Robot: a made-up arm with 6 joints.
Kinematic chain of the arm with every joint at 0, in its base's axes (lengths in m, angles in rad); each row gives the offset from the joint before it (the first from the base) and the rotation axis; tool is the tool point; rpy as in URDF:
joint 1: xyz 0 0 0.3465 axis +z
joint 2: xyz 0 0 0 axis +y
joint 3: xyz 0.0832 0 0.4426 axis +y
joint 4: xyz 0.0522 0 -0.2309 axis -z
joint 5: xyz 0 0 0 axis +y
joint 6: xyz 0.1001 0 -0.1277 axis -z
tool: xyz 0 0 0 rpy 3.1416 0 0
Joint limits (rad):
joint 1: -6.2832..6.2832
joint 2: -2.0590..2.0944
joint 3: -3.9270..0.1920
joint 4: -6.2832..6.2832
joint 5: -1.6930..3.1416
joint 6: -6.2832..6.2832
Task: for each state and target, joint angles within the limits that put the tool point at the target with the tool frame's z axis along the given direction. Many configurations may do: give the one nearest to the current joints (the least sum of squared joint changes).
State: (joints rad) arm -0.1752 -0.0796 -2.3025 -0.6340 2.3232 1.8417
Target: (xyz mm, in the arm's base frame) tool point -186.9 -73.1 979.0 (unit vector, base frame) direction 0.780 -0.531 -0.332
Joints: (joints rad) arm -0.0273 -0.8818 -2.1579 -0.5539 1.8229 1.8417
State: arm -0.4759 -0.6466 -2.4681 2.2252 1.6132 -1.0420
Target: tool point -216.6 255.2 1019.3 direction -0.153 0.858 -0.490
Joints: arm -0.4641 -0.5843 -2.5089 2.1887 2.1114 -1.0420
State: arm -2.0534 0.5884 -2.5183 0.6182 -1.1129 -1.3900
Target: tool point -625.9 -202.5 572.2 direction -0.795 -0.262 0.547
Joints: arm -2.8300 0.9315 -1.7224 -0.0058 -1.3587 -1.3900
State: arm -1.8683 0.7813 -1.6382 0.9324 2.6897 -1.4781
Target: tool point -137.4 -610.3 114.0 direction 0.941 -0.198 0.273
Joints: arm -2.0410 1.3816 -1.8437 1.4614 1.9347 -1.4781
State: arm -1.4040 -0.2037 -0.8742 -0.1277 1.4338 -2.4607
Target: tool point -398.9 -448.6 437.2 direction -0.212 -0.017 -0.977
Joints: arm -2.3037 0.5203 -1.2403 -0.2700 0.5800 -2.4607
